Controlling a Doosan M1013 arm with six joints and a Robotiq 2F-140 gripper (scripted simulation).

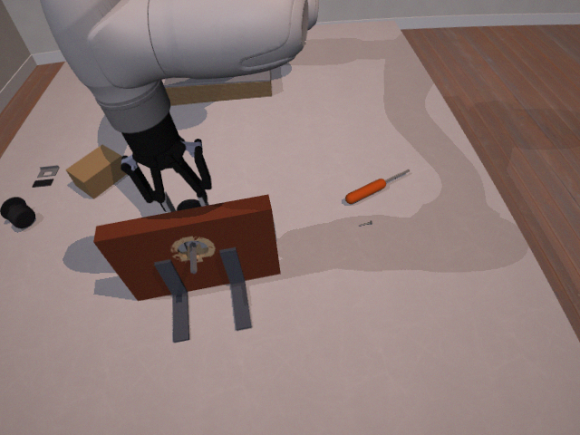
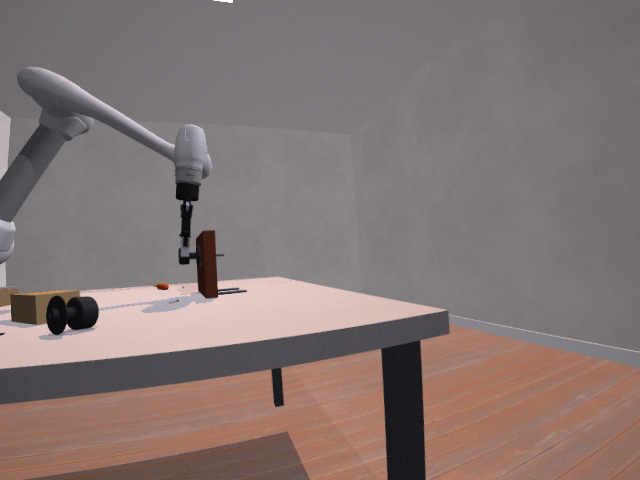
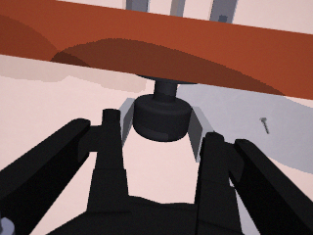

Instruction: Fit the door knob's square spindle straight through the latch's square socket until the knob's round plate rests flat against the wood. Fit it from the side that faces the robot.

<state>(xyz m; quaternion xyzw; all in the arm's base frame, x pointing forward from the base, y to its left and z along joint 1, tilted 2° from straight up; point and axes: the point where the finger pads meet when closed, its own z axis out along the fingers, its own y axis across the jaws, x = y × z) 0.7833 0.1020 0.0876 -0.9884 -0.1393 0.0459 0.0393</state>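
Now: the latch socket 6 cm ahead of my hand, 2 cm to the left of it and 3 cm below it. Also, from my hand: tan box 23 cm behind, 35 cm to the right, 13 cm below; brown wood panel 6 cm ahead, 2 cm to the left, 5 cm below; screw 10 cm behind, 36 cm to the left, 16 cm below.
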